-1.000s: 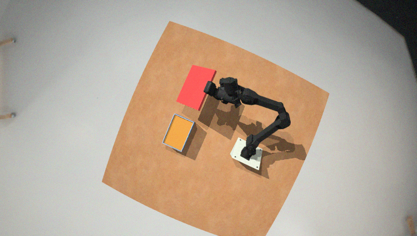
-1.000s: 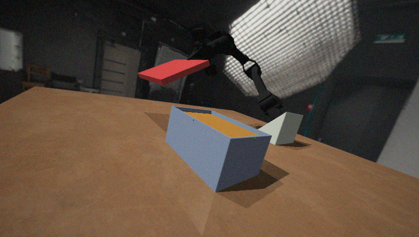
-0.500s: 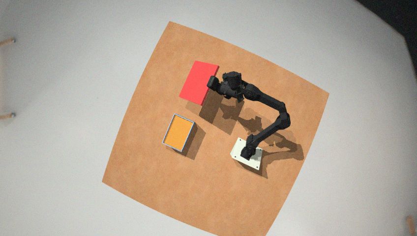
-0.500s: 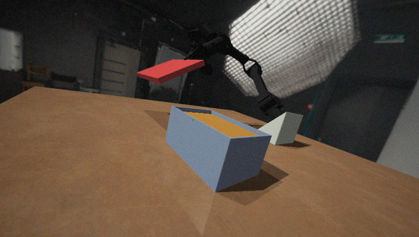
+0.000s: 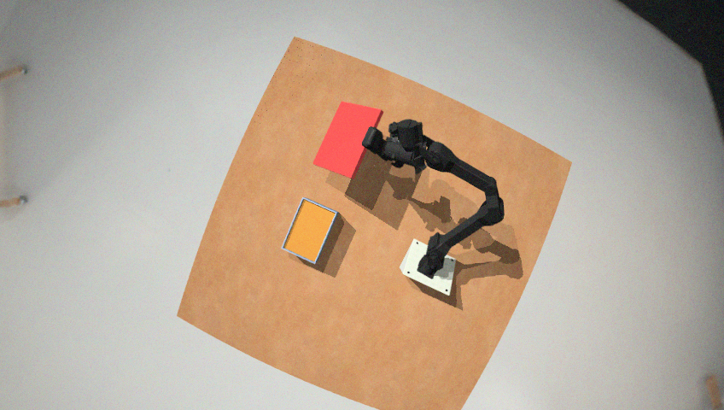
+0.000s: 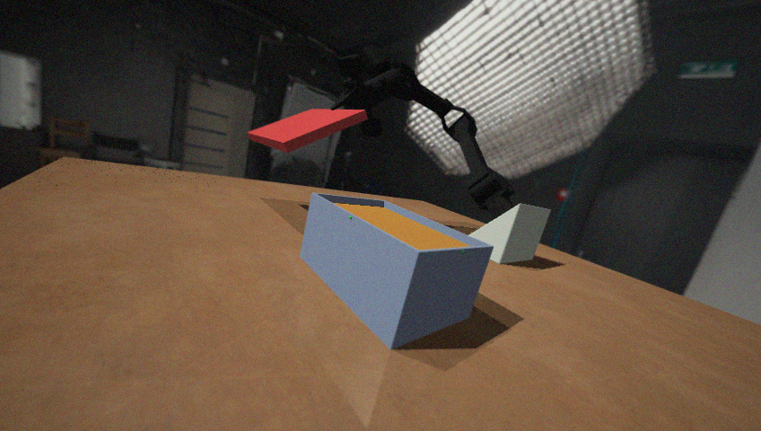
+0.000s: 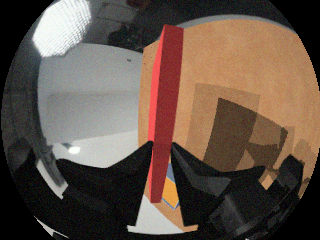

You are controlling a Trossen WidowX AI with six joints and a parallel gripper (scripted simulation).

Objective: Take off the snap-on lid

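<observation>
My gripper tip is now 70 mm short of the red lid, 10 mm to the right of it and 40 mm above it. From my gripper tip the other things lie so: blue storage box: 30 mm ahead, 350 mm to the left, 190 mm below.
</observation>
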